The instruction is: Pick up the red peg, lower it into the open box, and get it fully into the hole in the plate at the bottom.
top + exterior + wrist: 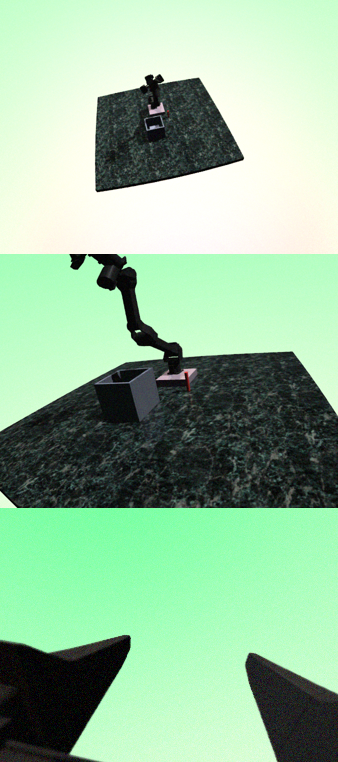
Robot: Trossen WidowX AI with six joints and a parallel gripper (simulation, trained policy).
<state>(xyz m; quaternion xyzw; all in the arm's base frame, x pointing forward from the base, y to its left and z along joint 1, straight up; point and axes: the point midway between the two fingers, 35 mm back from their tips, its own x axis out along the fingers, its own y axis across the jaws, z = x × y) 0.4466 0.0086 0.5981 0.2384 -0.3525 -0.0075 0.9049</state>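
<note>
My gripper tip is now 61 cm above the red peg, 32 cm past it and 13 cm to the right of it. The rest, counted from my gripper tip: pale plate (60 cm below, 12 cm behind, 2 cm to the right).
</note>
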